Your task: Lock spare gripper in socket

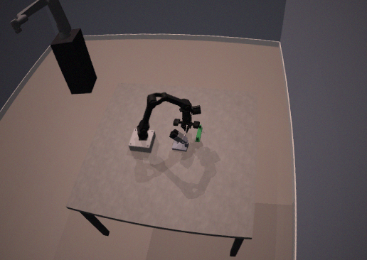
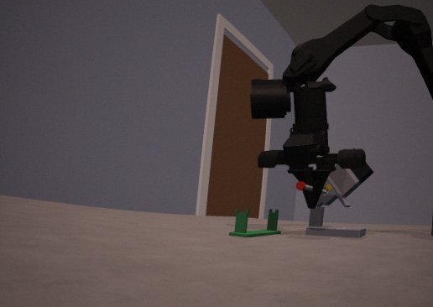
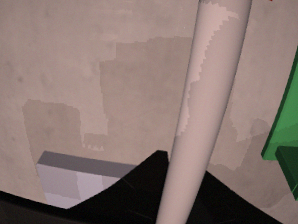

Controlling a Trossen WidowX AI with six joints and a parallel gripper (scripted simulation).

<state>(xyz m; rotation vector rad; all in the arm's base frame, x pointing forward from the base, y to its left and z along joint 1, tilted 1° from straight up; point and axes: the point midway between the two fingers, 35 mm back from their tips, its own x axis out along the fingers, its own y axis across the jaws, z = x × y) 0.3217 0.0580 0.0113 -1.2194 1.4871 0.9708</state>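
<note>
Now: gripper tip 30 mm past the grey mount and 90 mm to the left of it. Also, from my gripper tip: green cradle (90 mm ahead, 20 mm to the left, 30 mm below); spare gripper (50 mm behind, 90 mm to the right, 60 mm above).
</note>
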